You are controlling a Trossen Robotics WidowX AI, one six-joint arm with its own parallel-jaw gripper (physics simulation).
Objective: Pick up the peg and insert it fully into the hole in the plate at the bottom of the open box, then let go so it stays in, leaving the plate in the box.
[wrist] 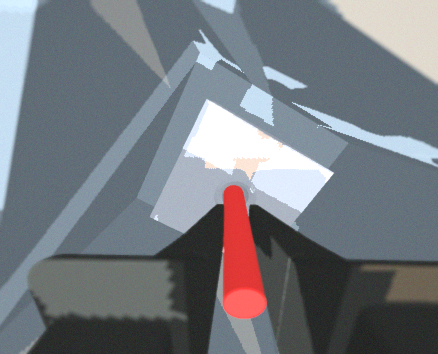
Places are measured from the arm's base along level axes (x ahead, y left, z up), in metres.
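Pixels of known places: gripper, fingertip midpoint: [236,212].
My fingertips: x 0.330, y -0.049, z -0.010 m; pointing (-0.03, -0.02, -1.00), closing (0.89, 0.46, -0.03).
Behind a point stands the place of what it marks.
A red peg [240,245] @(z 0.019, x 0.330, y -0.047 m) is held between the dark fingers of my gripper [236,212] @(z -0.010, x 0.330, y -0.049 m), which is shut on it. Its near end faces the camera and its far end points down to the plate. The pale square plate [187,200] @(z -0.036, x 0.305, y -0.070 m) lies on the floor of the grey open box [390,200] @(z -0.017, x 0.402, y -0.004 m). The far end of the peg overlaps the ringed hole [220,194] @(z -0.034, x 0.322, y -0.054 m) near the middle of the plate and covers most of it. Whether the tip is inside the hole or just above it cannot be told from this view.
The box's sloping grey walls surround the plate on the sides that show. A long wall edge [115,150] @(z -0.006, x 0.262, y -0.046 m) runs along the left. Bright patches of light lie on the plate and the far wall. A beige surface [400,30] shows at the top right.
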